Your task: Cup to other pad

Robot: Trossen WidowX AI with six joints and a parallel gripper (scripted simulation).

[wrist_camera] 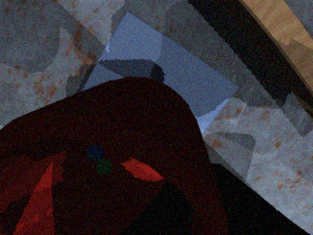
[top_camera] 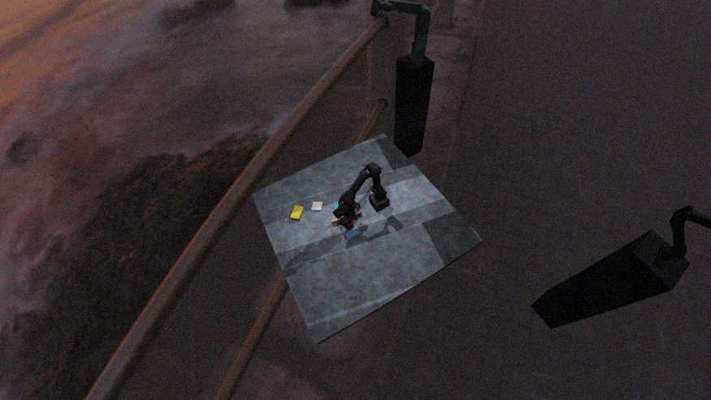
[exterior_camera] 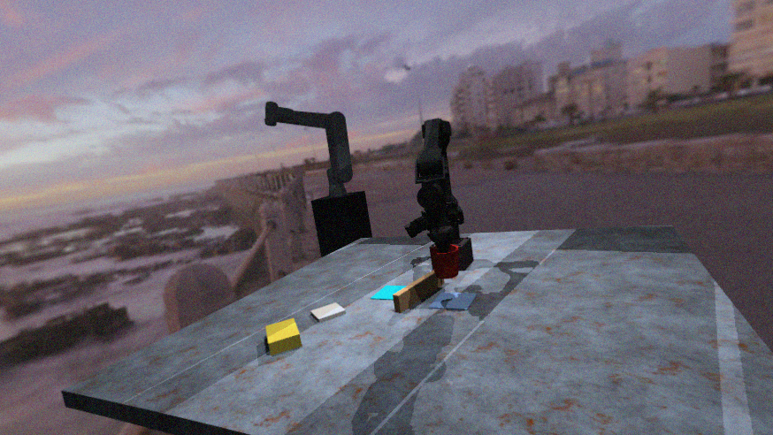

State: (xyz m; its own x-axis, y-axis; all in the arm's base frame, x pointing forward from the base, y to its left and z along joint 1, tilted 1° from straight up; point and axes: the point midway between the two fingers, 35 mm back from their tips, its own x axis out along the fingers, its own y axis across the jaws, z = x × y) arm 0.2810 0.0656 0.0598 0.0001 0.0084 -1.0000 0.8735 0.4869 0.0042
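Now: gripper tip 180 mm to the left of the teal pad, 120 mm above it and 20 mm past it. The rest, counted from my gripper tip: light blue pad 120 mm below, 20 mm to the left, 20 mm ahead; red cup 30 mm ahead, 10 mm to the left; wooden bar 90 mm below, 80 mm to the right.
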